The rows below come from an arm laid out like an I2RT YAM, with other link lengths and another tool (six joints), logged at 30 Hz.
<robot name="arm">
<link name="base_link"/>
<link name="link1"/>
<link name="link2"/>
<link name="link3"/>
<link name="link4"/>
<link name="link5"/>
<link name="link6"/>
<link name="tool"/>
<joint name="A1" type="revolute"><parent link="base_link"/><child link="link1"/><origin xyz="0.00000 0.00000 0.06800"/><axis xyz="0 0 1"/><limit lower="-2.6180" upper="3.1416"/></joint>
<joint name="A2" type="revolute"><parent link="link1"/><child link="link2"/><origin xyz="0.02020 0.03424 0.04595"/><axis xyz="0 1 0"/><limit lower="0.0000" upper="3.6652"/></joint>
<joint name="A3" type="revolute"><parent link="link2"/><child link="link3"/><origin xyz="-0.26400 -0.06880 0.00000"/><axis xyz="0 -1 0"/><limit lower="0.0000" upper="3.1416"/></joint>
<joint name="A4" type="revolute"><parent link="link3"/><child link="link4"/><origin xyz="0.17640 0.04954 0.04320"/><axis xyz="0 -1 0"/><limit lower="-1.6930" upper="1.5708"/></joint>
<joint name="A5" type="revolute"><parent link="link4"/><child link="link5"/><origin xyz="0.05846 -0.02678 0.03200"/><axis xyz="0 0 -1"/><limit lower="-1.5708" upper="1.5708"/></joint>
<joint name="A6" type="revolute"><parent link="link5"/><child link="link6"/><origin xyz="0.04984 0.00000 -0.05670"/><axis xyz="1 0 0"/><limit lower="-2.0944" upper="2.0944"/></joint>
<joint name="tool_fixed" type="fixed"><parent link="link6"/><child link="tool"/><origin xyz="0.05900 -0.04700 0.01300" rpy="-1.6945 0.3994 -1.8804"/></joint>
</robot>
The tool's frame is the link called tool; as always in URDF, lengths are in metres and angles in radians.
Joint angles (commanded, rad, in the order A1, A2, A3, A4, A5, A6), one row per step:
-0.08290 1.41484 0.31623 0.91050 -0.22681 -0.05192
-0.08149 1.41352 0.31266 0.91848 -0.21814 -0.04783
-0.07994 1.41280 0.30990 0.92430 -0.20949 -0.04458
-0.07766 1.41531 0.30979 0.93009 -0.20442 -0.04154
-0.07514 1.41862 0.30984 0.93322 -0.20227 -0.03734
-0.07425 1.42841 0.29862 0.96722 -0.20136 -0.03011
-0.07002 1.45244 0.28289 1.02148 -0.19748 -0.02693
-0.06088 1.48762 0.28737 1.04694 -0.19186 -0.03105
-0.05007 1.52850 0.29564 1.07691 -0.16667 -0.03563
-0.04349 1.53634 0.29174 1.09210 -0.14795 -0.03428
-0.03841 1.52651 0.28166 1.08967 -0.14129 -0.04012
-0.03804 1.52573 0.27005 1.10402 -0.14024 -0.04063
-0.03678 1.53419 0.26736 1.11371 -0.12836 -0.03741
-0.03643 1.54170 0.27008 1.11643 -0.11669 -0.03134
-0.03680 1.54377 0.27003 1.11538 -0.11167 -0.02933
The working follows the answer.
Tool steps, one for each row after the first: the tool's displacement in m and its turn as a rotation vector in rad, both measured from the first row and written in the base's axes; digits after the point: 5 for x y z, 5 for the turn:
-0.00063 -0.00064 0.00050 0.00192 -0.00500 -0.00785
-0.00114 -0.00124 0.00076 0.00323 -0.00821 -0.01538
-0.00078 -0.00130 0.00097 0.00507 -0.01090 -0.01861
-0.00033 -0.00097 0.00051 0.00880 -0.01017 -0.01895
-0.00022 -0.00094 0.00034 0.01485 -0.02214 -0.02013
0.00100 -0.00039 -0.00093 0.01647 -0.03614 -0.02013
0.00586 0.00118 -0.00395 0.01196 -0.03140 -0.01589
0.01140 0.00101 -0.00672 0.00351 -0.02926 -0.02916
0.01151 0.00066 -0.00719 0.00167 -0.03247 -0.04125
0.00886 0.00150 -0.00747 -0.00503 -0.03049 -0.04176
0.00710 0.00156 -0.00790 -0.00576 -0.03407 -0.04235
0.00718 0.00049 -0.00921 -0.00457 -0.03217 -0.05333
0.00790 -0.00085 -0.01016 -0.00057 -0.02937 -0.06550
0.00778 -0.00155 -0.01094 0.00055 -0.02598 -0.07116

Tool pose at each row, in the base's axes (x y z in m, rotation vector in rad; rounded; the steps above come from the unrounded poses):
0.26439 -0.05448 0.19547 -1.03003 1.67523 -0.91796
0.26376 -0.05513 0.19597 -1.01976 1.67679 -0.92315
0.26325 -0.05573 0.19623 -1.01123 1.67942 -0.92801
0.26361 -0.05578 0.19644 -1.00590 1.67984 -0.92941
0.26406 -0.05545 0.19598 -1.00360 1.68179 -0.92590
0.26417 -0.05543 0.19581 -0.99134 1.67440 -0.92550
0.26539 -0.05487 0.19454 -0.98170 1.66323 -0.92916
0.27025 -0.05331 0.19153 -0.99080 1.66311 -0.92886
0.27579 -0.05348 0.18875 -0.98767 1.67090 -0.94442
0.27590 -0.05382 0.18828 -0.97772 1.67542 -0.95508
0.27325 -0.05298 0.18800 -0.98299 1.67537 -0.96089
0.27149 -0.05293 0.18757 -0.98082 1.67252 -0.96324
0.27157 -0.05399 0.18627 -0.97279 1.68149 -0.96852
0.27229 -0.05534 0.18531 -0.96249 1.69279 -0.97163
0.27217 -0.05603 0.18453 -0.95946 1.69957 -0.97299

